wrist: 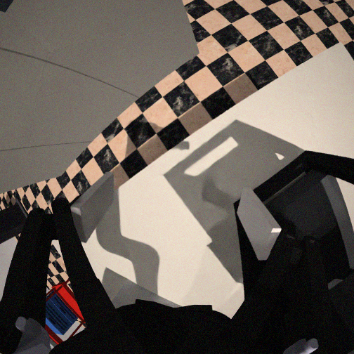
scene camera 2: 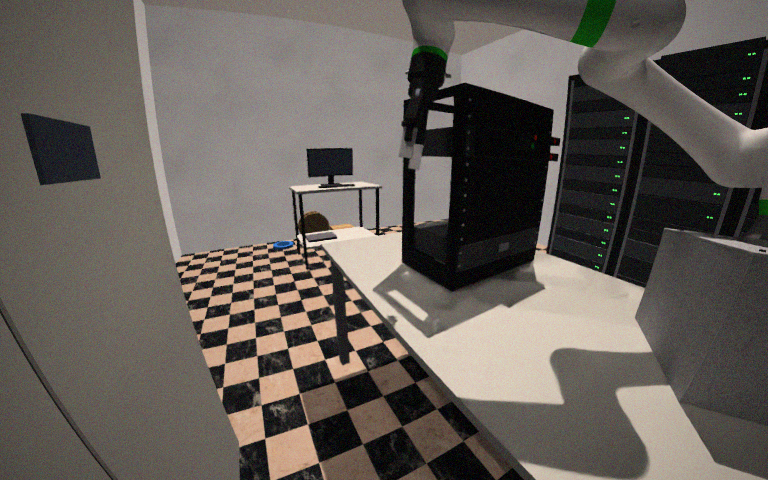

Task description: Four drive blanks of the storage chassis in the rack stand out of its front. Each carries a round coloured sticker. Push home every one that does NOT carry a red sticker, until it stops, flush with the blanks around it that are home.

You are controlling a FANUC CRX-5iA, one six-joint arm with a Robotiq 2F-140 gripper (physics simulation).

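Frame: origin at the arm's base, x ahead, y left, z up, level; millimetres.
Seen in the pictures: gripper, fingertip midpoint: (scene camera 2: pixel 409 163).
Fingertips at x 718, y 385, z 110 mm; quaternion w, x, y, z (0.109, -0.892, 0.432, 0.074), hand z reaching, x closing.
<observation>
A point is followed by its place in that frame.
The black rack (scene camera 2: pixel 459 198) {x 685, y 220, z 13 mm} (wrist: pixel 282 177) stands on the white table (scene camera 2: pixel 509 339) {x 435, y 290, z -294 mm} (wrist: pixel 220 270). A dark chassis (scene camera 2: pixel 438 141) {x 814, y 177, z 180 mm} shows through its open left side, in the upper part. Small dark pieces (scene camera 2: pixel 553 140) {x 586, y -186, z 207 mm} with red marks show past the rack's right edge; whether they are drive blanks I cannot tell. A red dot (scene camera 2: pixel 535 137) {x 600, y -61, z 206 mm} and a green dot (scene camera 2: pixel 532 146) {x 602, y -47, z 176 mm} show high on the rack's right-hand face. The stickers are too small to tell apart, and the blanks do not show in the wrist view. My gripper (scene camera 2: pixel 411 150) {x 718, y 385, z 111 mm} (wrist: pixel 177 193) is open and empty, at the rack's upper left, its fingers pointing down.
More server racks (scene camera 2: pixel 637 186) with green lights stand at the right. A grey box (scene camera 2: pixel 707 322) {x 104, y 184, z -130 mm} stands at the table's right. A desk with a monitor (scene camera 2: pixel 329 161) is at the back. A red and blue object (wrist: pixel 64 310) shows low at the left of the wrist view.
</observation>
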